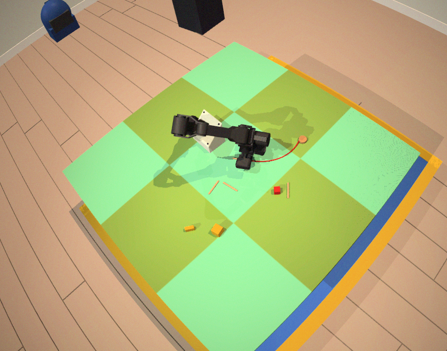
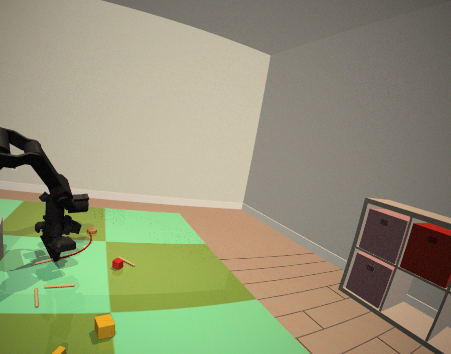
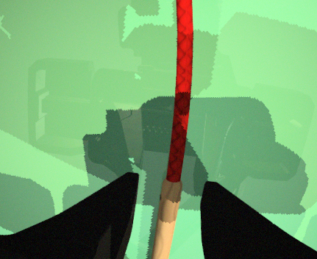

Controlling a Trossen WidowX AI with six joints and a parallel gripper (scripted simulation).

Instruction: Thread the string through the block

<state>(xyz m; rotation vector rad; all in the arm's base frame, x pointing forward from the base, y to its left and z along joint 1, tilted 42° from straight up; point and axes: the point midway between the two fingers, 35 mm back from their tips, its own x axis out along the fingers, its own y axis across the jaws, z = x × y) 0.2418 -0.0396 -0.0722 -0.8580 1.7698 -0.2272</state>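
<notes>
My gripper tip is now 200 mm short of the red cube, 60 mm to the left of it and 10 mm below it. The rest, counted from my gripper tip: small orange piece (410 mm to the right, 20 mm ahead, 10 mm above); then yellow cube (350 mm to the right, 120 mm ahead, 20 mm above); then round wooden button (240 mm to the left, 140 mm ahead, 10 mm above).
</notes>
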